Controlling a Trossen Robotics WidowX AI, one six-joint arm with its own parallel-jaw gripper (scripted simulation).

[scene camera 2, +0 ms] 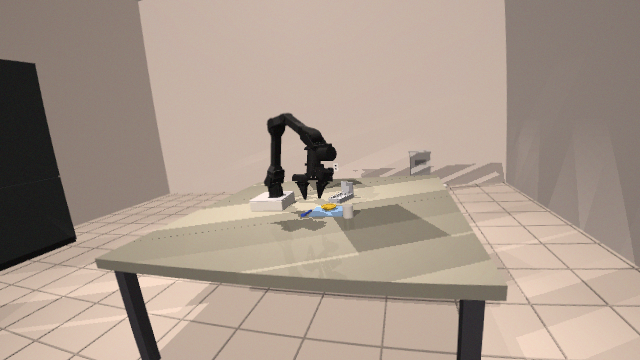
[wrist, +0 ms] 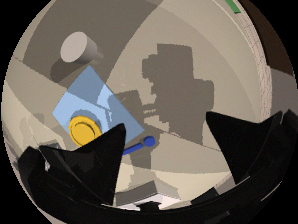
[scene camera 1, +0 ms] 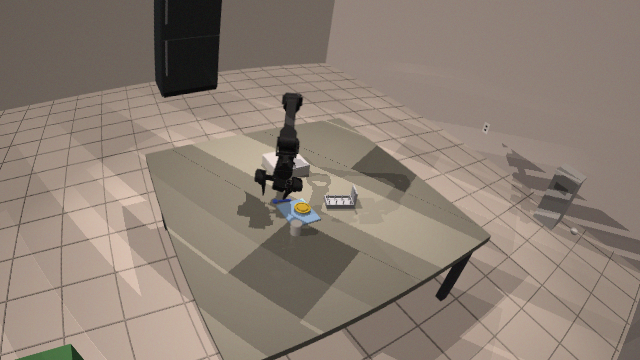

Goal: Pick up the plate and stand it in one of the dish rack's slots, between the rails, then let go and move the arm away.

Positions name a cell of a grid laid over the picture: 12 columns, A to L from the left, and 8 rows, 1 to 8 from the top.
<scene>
The gripper (scene camera 2: F5) is open, holding nothing. Also in view: a yellow plate (wrist: D5), a white cup (wrist: D2) and a light blue mat (wrist: D4).
The gripper is seen too in the wrist view (wrist: G5).
</scene>
